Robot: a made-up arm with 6 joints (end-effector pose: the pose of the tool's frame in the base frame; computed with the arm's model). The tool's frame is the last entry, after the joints. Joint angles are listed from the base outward.
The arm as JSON. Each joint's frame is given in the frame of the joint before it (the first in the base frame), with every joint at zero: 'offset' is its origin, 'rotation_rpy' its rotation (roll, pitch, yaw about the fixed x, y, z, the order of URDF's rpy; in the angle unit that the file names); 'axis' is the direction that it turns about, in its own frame. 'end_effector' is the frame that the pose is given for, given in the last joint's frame.
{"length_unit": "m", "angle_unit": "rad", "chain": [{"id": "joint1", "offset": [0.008, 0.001, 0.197], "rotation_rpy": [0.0, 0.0, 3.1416], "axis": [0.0, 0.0, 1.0]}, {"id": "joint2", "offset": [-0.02, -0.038, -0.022], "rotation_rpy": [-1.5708, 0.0, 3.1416], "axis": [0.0, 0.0, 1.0]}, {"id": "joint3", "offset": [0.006, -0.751, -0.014], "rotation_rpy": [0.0, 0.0, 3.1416], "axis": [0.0, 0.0, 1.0]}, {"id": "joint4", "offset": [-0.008, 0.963, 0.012], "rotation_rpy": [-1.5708, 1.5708, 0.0], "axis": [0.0, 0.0, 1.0]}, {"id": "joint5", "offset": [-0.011, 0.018, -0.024], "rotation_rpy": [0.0, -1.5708, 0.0], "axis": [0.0, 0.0, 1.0]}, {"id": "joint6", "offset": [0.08, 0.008, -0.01], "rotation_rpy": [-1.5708, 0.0, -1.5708], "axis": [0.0, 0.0, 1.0]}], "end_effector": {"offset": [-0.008, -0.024, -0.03], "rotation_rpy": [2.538, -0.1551, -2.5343]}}
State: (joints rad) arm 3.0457 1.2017 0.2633 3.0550 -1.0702 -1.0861
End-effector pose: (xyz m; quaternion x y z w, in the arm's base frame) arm -1.6978 0.1349 0.5276 -0.2451 0.4165 -0.8683 0.1117
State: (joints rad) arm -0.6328 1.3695 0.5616 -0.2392 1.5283 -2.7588
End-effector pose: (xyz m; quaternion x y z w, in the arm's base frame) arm 1.2997 -0.9510 -0.0734 -0.2868 0.3877 -0.6162 0.6227
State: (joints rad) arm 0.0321 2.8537 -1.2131 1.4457 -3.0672 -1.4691
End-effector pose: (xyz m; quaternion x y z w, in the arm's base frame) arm 1.1230 0.0541 -0.6192 -0.4703 0.7498 -0.0439 0.4633
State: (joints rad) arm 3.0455 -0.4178 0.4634 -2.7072 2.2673 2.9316
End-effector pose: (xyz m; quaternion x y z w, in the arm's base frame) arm 0.2961 -0.0568 1.7760 -0.1301 -0.3261 -0.1127 0.9295
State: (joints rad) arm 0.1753 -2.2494 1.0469 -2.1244 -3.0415 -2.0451
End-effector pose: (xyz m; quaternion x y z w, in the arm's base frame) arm -1.3806 -0.1884 0.0294 -0.6118 -0.4720 0.6344 0.0212
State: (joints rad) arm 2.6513 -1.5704 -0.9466 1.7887 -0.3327 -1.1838
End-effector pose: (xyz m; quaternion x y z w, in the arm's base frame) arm 1.1341 -0.6769 -0.6286 0.1013 -0.0095 -0.6758 0.7300
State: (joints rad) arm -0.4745 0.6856 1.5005 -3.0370 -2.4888 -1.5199
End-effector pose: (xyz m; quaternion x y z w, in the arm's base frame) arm 1.1180 -0.5177 0.1851 0.2513 0.4678 0.3560 0.7690
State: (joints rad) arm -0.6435 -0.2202 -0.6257 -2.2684 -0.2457 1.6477
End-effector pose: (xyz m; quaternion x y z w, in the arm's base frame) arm -0.6573 0.5490 1.5763 0.7484 -0.4157 0.2470 0.4541
